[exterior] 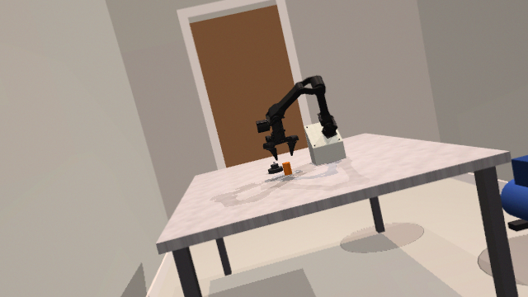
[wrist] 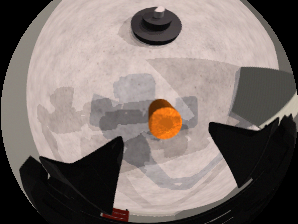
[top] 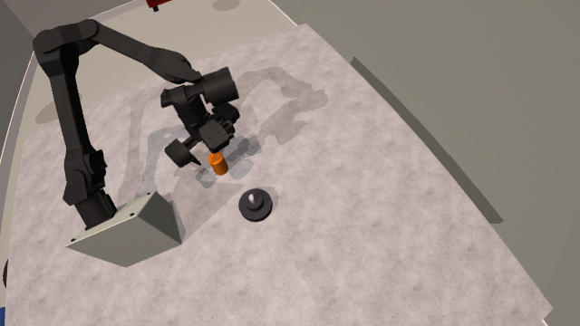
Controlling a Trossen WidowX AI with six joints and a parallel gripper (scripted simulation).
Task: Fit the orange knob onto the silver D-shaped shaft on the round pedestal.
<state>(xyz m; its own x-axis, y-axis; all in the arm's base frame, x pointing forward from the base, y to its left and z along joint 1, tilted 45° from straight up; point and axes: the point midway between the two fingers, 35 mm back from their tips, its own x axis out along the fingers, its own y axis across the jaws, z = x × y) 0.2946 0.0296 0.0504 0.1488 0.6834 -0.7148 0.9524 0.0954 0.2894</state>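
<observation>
My gripper tip is now 40 mm above the orange knob. Round my gripper tip: black round pedestal (20 mm ahead, 150 mm to the right, 60 mm below).
</observation>
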